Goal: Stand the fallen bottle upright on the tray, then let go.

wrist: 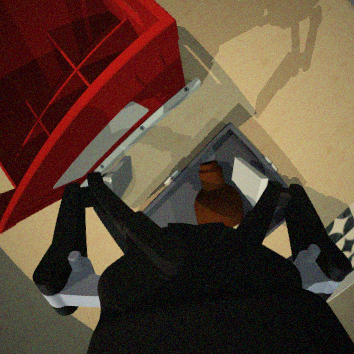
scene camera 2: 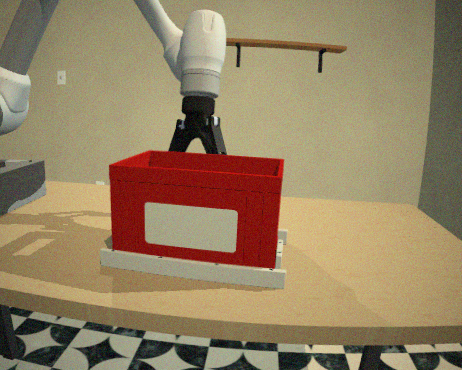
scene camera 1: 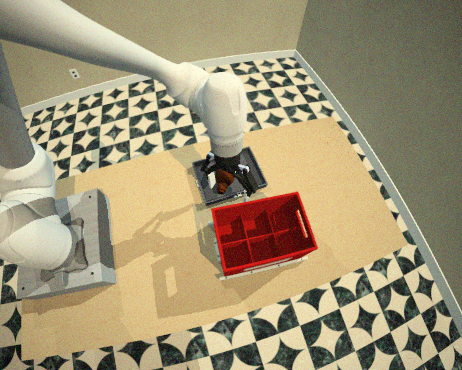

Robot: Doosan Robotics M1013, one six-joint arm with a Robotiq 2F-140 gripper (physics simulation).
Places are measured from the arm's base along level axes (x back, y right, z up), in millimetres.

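Pixels of known places: gripper, fingertip midpoint: (wrist: 182, 167) (scene camera 1: 229, 192); arm's base, origin of the base link: (scene camera 1: 63, 249).
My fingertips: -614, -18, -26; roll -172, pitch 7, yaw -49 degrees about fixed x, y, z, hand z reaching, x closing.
Ahead of a thing's pixels: the offset from my fingertips to its middle, as dx, dy, dz. "*": to the spot under its first point. Level surfaces: height alone.
The brown bottle @(-19, -89, -33) (scene camera 1: 223, 180) (wrist: 219, 204) lies on its side in the dark grey tray @(* -159, -98, -69) (scene camera 1: 256, 167) (wrist: 170, 210), its neck toward the red crate's side. Its base end is hidden under the gripper in the wrist view. My gripper (scene camera 1: 230, 187) (scene camera 2: 197, 150) (wrist: 182, 167) is open and empty over the tray, pointing down. The bottle shows between the two fingers in the wrist view, nearer the right one. In scene camera 2 the crate hides the fingertips, the tray and the bottle. Whether the fingertips are level with the bottle is hard to tell.
A red crate @(-36, +187, +13) (scene camera 1: 266, 265) (scene camera 2: 195, 177) (wrist: 165, 60) with compartments stands right beside the tray, held by pale strips (scene camera 2: 190, 272) (wrist: 142, 127) at its base. The robot's grey base block (scene camera 1: 102, 240) is at the left of the wooden table @(dz -75) (scene camera 1: 350, 200) (scene camera 2: 375, 280). A wooden shelf (scene camera 2: 285, 45) is on the wall.
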